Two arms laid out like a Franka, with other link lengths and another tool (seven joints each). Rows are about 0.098 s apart.
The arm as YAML. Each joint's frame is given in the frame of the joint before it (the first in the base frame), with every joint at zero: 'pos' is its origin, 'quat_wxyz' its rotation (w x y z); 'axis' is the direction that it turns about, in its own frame. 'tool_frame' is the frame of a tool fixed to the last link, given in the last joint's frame.
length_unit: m
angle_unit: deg
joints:
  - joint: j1
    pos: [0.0, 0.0, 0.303]
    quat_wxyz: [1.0, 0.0, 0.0, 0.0]
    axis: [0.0, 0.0, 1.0]
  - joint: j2
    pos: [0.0, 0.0, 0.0]
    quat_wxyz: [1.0, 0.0, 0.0, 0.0]
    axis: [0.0, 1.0, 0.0]
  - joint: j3
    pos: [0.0, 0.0, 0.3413]
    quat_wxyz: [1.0, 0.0, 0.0, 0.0]
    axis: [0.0, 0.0, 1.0]
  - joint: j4
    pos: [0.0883, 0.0, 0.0]
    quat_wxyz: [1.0, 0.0, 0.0, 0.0]
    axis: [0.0, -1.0, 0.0]
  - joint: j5
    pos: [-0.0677, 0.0, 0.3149]
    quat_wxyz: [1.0, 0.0, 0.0, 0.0]
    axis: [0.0, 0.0, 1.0]
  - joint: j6
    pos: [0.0, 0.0, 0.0]
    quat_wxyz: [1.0, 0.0, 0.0, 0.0]
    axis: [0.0, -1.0, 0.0]
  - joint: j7
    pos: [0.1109, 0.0, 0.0]
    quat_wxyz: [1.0, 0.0, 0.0, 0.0]
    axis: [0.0, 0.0, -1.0]
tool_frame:
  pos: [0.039, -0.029, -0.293]
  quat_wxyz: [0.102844, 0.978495, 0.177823, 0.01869]
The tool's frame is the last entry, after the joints.
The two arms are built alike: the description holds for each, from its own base.
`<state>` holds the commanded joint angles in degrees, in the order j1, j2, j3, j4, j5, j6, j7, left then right.
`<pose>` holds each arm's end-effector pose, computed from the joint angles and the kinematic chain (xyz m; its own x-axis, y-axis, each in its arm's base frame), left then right.
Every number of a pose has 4 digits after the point.
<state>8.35 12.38 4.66 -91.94 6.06 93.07 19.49 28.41 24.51 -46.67 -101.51 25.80 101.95 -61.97</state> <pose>0.5469 0.1153 0.2885 0.9526 0.2356 -0.1924 0.2548 -0.9635 0.0817 0.5789 -0.0608 0.1793 0.5714 0.8188 0.0562 0.8202 -0.5675 -0.0718</pose>
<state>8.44 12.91 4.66 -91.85 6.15 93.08 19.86 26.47 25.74 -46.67 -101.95 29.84 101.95 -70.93</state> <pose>0.5468 0.1164 0.2840 0.9522 0.2305 -0.2005 0.2505 -0.9648 0.0805 0.5809 -0.0594 0.1714 0.5007 0.8540 0.1414 0.8656 -0.4941 -0.0809</pose>
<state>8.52 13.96 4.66 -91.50 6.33 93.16 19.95 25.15 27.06 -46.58 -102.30 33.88 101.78 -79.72</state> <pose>0.5484 0.1184 0.2763 0.9501 0.2297 -0.2112 0.2503 -0.9652 0.0761 0.5836 -0.0516 0.1642 0.4168 0.8803 0.2265 0.9086 -0.4110 -0.0746</pose>
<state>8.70 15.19 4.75 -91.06 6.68 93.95 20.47 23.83 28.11 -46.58 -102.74 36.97 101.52 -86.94</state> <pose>0.5533 0.1236 0.2682 0.9513 0.2234 -0.2125 0.2430 -0.9675 0.0705 0.5836 -0.0495 0.1585 0.3490 0.8905 0.2921 0.9359 -0.3471 -0.0599</pose>
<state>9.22 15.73 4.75 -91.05 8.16 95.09 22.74 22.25 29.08 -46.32 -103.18 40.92 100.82 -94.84</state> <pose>0.5549 0.1354 0.2646 0.9595 0.1893 -0.2086 0.2046 -0.9774 0.0538 0.5846 -0.0434 0.1551 0.2722 0.8864 0.3744 0.9592 -0.2807 -0.0327</pose>
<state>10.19 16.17 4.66 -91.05 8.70 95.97 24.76 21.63 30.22 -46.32 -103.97 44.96 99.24 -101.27</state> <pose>0.5553 0.1461 0.2615 0.9640 0.1668 -0.2073 0.1811 -0.9821 0.0520 0.5814 -0.0287 0.1498 0.2115 0.8668 0.4515 0.9736 -0.2275 -0.0191</pose>
